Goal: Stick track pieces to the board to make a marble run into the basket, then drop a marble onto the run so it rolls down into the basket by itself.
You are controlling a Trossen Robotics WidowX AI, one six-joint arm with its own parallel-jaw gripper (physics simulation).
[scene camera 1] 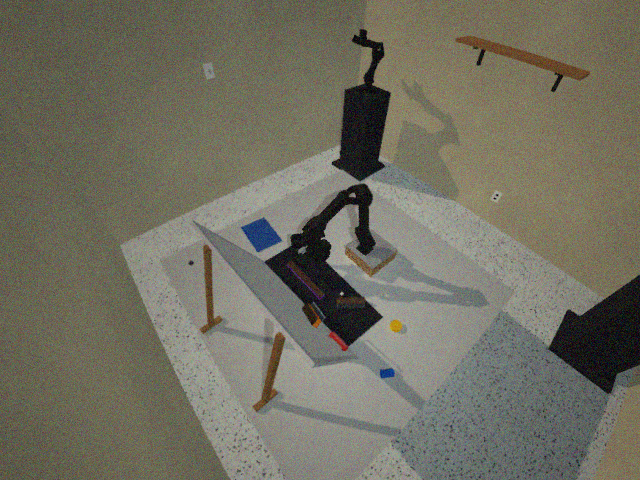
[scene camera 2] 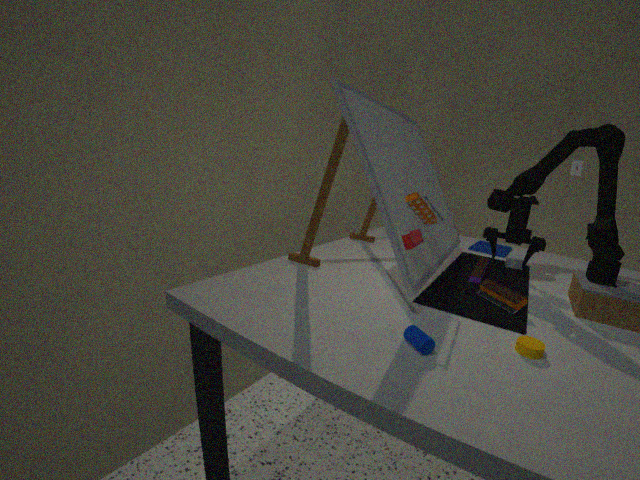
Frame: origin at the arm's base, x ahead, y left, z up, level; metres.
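Seen in the pictures: gripper, fingertip midpoint: (scene camera 1: 312, 263) (scene camera 2: 507, 264); arm's base at its link origin: (scene camera 1: 364, 248) (scene camera 2: 600, 281).
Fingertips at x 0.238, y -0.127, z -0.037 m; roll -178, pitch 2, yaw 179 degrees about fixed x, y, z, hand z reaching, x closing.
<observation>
Pixels of each thing's top centre, then the offset from my fingertips to it. "*": a spot on its surface instead. Level surfaces: height alone.
- black mat at its surface level: 0.033 m down
- small pale block at its top centre: (scene camera 2: 516, 253) 0.104 m right, 0.025 m back, 0.017 m up
- orange slotted track piece at a spot on its surface: (scene camera 2: 421, 208) (scene camera 1: 316, 317) * 0.292 m left, 0.234 m ahead, 0.165 m up
- red piece at a spot on its surface: (scene camera 2: 412, 239) * 0.435 m left, 0.207 m ahead, 0.114 m up
- long purple-edged track at its top centre: (scene camera 2: 477, 265) (scene camera 1: 303, 279) 0.037 m left, 0.089 m ahead, 0.014 m down
- orange-brown track at its top centre: (scene camera 2: 501, 286) (scene camera 1: 351, 300) 0.277 m left, 0.010 m ahead, 0.008 m up
- tiny white dot at a spot on its surface: (scene camera 1: 341, 293) * 0.212 m left, 0.005 m ahead, 0.020 m down
- blue cylinder at its top centre: (scene camera 2: 420, 332) (scene camera 1: 388, 372) 0.591 m left, 0.125 m ahead, 0.006 m down
- yellow disc at its top centre: (scene camera 2: 531, 342) (scene camera 1: 396, 325) 0.487 m left, 0.061 m back, 0.017 m down
- blue square at a spot on its surface: (scene camera 2: 490, 249) * 0.308 m right, 0.071 m ahead, 0.028 m down
My gripper (scene camera 1: 312, 253) (scene camera 2: 509, 262) is open, pointing down low over the black mat (scene camera 1: 361, 322) (scene camera 2: 449, 302), its fingertips on either side of a small pale block (scene camera 2: 515, 264) and not gripping it. Its fingertips are hidden in scene camera 1. The tilted board (scene camera 1: 258, 273) (scene camera 2: 382, 134) carries an orange slotted track piece (scene camera 1: 311, 314) (scene camera 2: 421, 208) and, below it, a red piece (scene camera 1: 338, 341) (scene camera 2: 412, 239). A long purple-edged track (scene camera 1: 305, 280) (scene camera 2: 479, 270) and an orange-brown track (scene camera 1: 350, 301) (scene camera 2: 502, 295) lie on the mat. A tiny white dot (scene camera 1: 341, 293), possibly the marble, shows beside the latter. I cannot identify the basket surely.
A blue cylinder (scene camera 1: 386, 373) (scene camera 2: 419, 339), a clear strip (scene camera 2: 448, 343) and a yellow disc (scene camera 1: 395, 326) (scene camera 2: 530, 347) lie on the table near the mat. A blue square (scene camera 1: 261, 234) (scene camera 2: 490, 249) lies beyond it. Wooden props (scene camera 1: 208, 284) (scene camera 2: 324, 191) stand behind the board.
</observation>
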